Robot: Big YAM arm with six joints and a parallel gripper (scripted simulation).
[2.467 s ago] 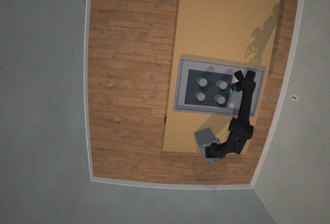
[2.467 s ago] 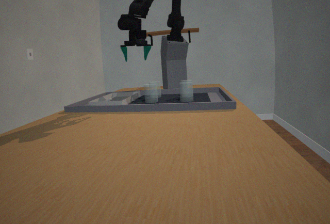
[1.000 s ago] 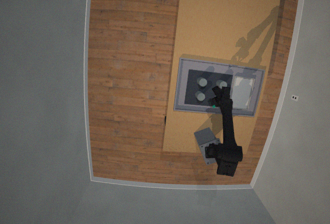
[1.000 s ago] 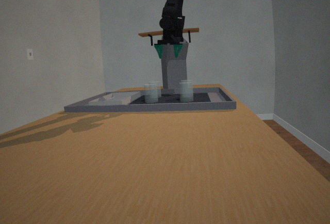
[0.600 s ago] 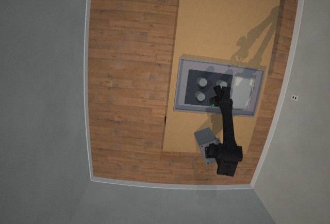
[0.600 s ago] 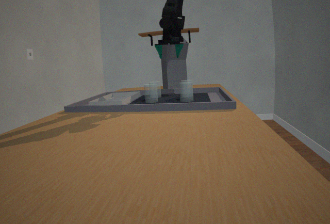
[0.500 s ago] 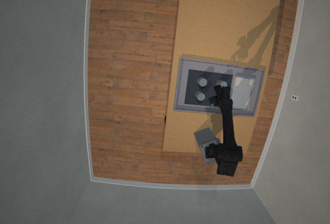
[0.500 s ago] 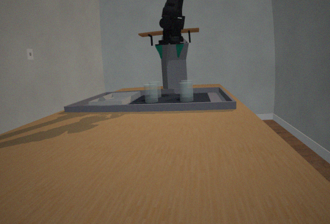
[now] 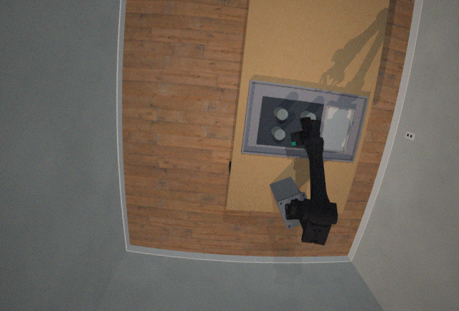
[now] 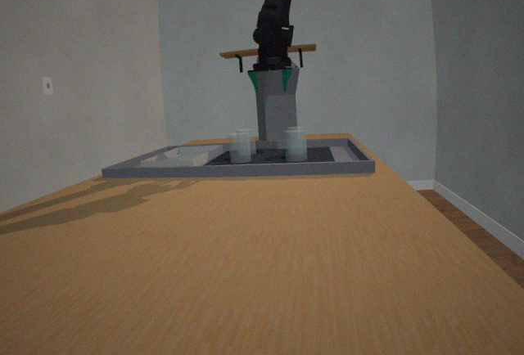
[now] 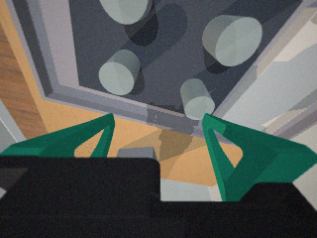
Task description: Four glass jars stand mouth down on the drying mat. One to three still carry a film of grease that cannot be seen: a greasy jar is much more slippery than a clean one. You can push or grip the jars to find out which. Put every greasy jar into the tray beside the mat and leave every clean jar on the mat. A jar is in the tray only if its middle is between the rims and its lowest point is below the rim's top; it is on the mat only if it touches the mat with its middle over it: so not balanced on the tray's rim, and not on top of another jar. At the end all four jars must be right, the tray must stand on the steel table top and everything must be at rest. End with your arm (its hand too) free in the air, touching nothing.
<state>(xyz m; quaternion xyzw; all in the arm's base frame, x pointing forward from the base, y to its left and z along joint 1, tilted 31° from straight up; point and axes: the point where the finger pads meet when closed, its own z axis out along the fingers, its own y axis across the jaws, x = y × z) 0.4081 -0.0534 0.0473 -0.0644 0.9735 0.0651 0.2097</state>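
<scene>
Right now the rimmed steel table top is 230 mm below my hand, 120 mm to the right of it and 10 mm ahead of it. From my hand the other things lie so: pale tray 330 mm to the right, 220 mm below, 30 mm behind; dark drying mat 230 mm below, 10 mm to the right, 10 mm ahead.
</scene>
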